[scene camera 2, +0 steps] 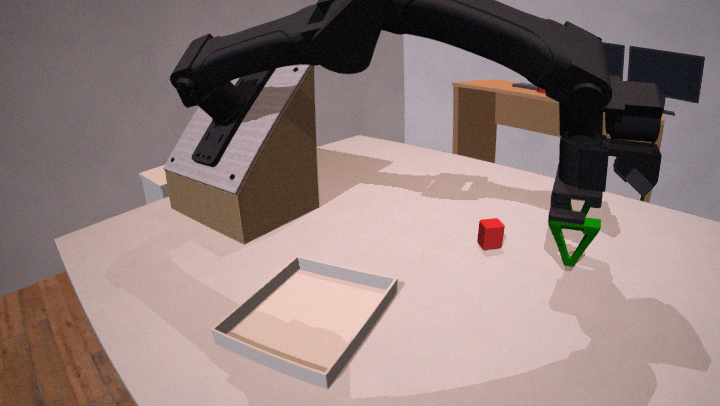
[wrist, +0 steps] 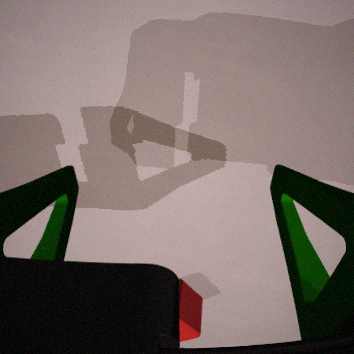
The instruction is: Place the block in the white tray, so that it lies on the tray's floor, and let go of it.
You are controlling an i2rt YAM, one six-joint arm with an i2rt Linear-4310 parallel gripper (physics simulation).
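Places are measured from the arm's base along level axes (x back, y right, z up), in metres.
Where they show: gripper, between the fingertips: (scene camera 2: 572,245) (wrist: 173,176); arm's base, origin of its link: (scene camera 2: 234,112).
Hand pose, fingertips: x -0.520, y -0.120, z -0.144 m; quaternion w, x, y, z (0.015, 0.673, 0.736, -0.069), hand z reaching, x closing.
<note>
Each offset is from my fingertips to the centre of the thing. Level surfaces: height alone.
A small red block {dz -0.008, dx +0.124, dy +0.013 m} (scene camera 2: 491,234) (wrist: 190,313) stands upright on the table, between the tray and the gripper in the scene view. In the wrist view it shows low in the middle, partly hidden by the dark gripper housing. The white tray {dz -0.016, dx +0.221, dy +0.275 m} (scene camera 2: 272,364) lies at the front left of the scene view, with no block in it; it does not show in the wrist view. My gripper (scene camera 2: 570,262) (wrist: 173,176) has green fingers and is open, with nothing between the fingertips. It points down low over the table, to the right of the block and apart from it.
The arm's sloped wooden base (scene camera 2: 279,166) stands on the table {dz -0.026 m} (scene camera 2: 428,322) behind the tray. The arm reaches high across the table. A wooden desk (scene camera 2: 473,118) and dark monitors (scene camera 2: 665,70) stand in the background. Arm shadows fall on the table.
</note>
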